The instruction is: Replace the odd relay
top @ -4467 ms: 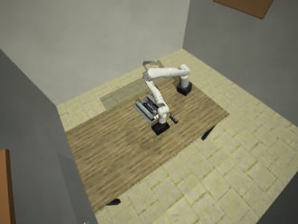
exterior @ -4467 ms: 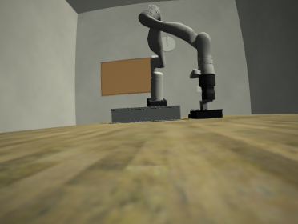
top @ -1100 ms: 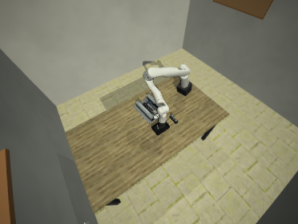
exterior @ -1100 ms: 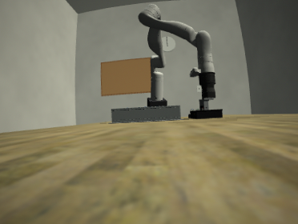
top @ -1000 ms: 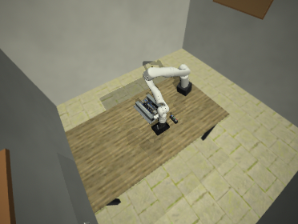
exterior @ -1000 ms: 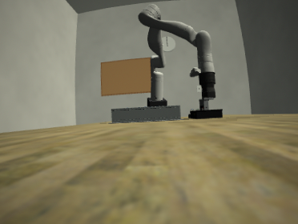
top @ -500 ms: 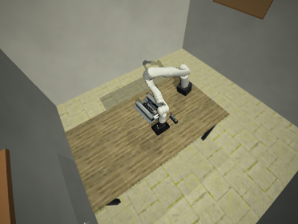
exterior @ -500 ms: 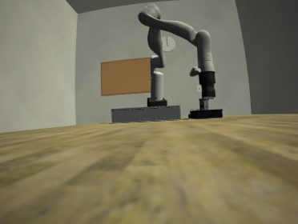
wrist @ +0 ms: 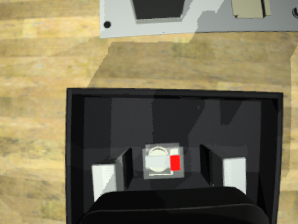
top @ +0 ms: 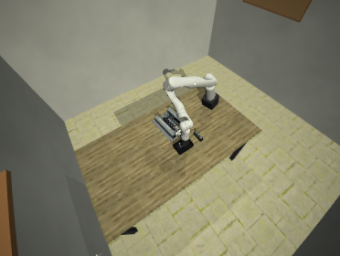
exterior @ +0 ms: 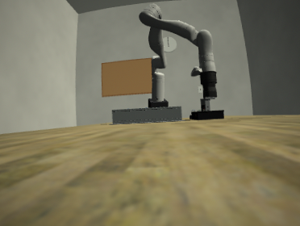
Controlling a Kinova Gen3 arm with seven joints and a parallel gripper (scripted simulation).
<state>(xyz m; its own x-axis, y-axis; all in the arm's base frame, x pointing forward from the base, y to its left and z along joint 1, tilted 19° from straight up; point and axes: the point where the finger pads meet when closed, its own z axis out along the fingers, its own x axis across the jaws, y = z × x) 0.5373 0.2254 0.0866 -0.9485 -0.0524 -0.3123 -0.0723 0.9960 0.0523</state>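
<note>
Right now my hand is 30 mm above the black tray and 10 mm past it. Also, from my hand: spare relay (190 mm behind, 20 mm below, 10 mm to the left).
</note>
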